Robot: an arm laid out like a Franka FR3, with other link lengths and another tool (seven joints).
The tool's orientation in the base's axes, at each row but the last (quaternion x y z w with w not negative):
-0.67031 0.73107 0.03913 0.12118
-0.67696 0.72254 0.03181 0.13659
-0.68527 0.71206 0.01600 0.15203
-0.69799 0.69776 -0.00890 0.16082
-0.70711 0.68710 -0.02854 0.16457
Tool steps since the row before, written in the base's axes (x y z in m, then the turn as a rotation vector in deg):
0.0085 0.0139 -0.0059 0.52 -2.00 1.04
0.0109 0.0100 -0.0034 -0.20 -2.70 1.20
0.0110 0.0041 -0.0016 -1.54 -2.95 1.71
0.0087 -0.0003 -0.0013 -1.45 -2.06 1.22
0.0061 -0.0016 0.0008 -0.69 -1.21 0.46
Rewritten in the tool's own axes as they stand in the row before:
-0.0127 -0.0064 0.0098 1.66 -0.82 -1.38
-0.0094 -0.0095 0.0073 2.34 -0.19 -1.81
-0.0038 -0.0102 0.0046 2.48 1.02 -2.61
0.0008 -0.0081 0.0032 1.72 1.07 -1.94
0.0018 -0.0061 0.0006 1.06 0.54 -0.85

